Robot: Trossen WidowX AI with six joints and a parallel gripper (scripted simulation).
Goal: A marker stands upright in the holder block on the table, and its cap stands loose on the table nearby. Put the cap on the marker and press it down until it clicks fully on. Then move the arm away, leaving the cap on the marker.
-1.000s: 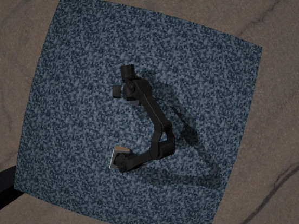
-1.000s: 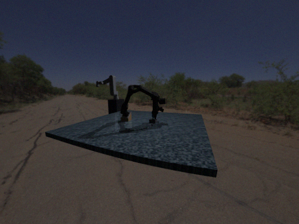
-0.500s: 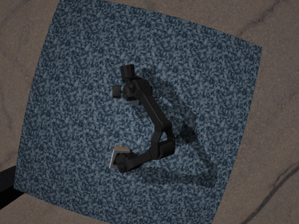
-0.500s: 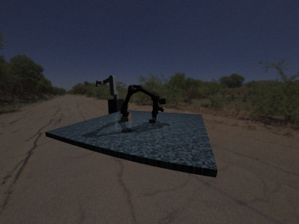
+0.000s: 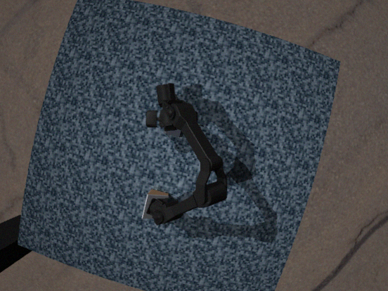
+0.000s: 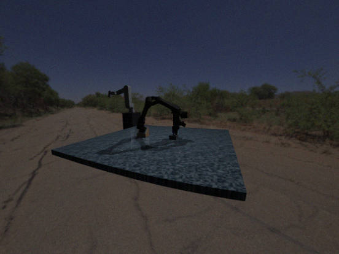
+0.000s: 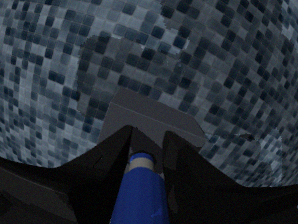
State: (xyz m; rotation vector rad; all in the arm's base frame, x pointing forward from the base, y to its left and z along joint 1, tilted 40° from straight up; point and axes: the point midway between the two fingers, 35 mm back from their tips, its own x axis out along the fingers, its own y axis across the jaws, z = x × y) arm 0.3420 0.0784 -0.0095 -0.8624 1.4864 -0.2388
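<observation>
Right now the blue cap is 2 cm behind my gripper tip, 1 cm to the right of it and 5 cm above it. Round my gripper tip: dark holder block 2 cm behind, 1 cm to the right, 2 cm below.
</observation>
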